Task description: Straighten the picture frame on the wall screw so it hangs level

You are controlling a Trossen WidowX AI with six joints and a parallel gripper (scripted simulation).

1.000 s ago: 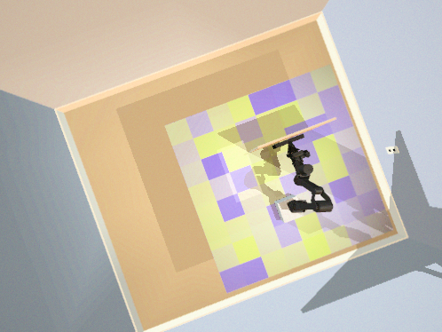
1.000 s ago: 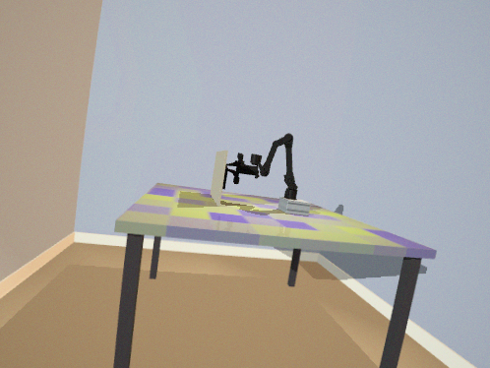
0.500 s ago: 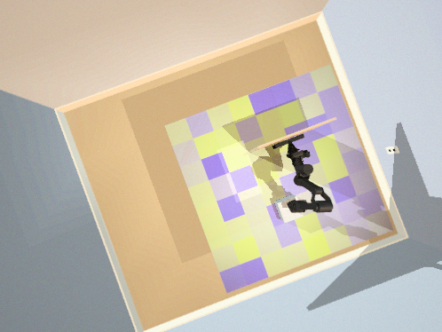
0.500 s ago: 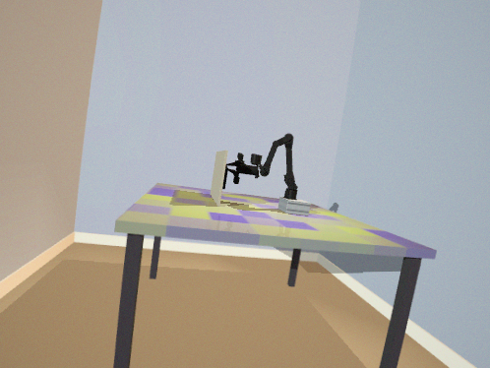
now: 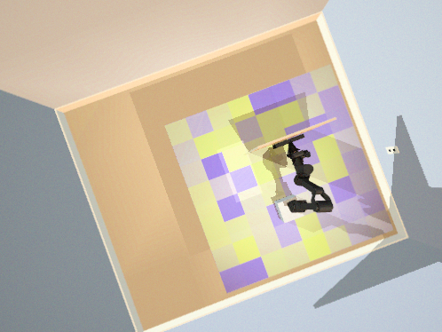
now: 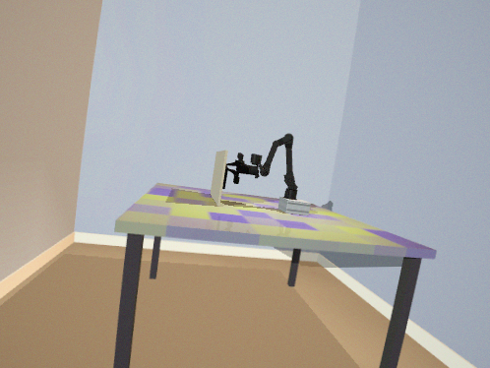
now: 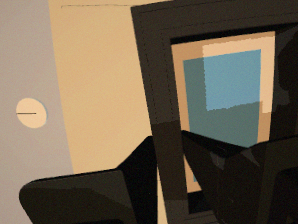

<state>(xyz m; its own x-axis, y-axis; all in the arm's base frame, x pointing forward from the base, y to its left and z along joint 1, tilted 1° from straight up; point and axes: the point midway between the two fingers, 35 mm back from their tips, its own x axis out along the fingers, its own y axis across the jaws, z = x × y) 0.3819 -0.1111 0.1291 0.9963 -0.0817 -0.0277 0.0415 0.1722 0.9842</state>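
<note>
My gripper tip is now 50 mm above the picture frame, 10 mm to the left of it and 10 mm short of it. From my gripper tip the other things lie so: wall panel: 60 mm below, 20 mm to the right, 20 mm ahead.
</note>
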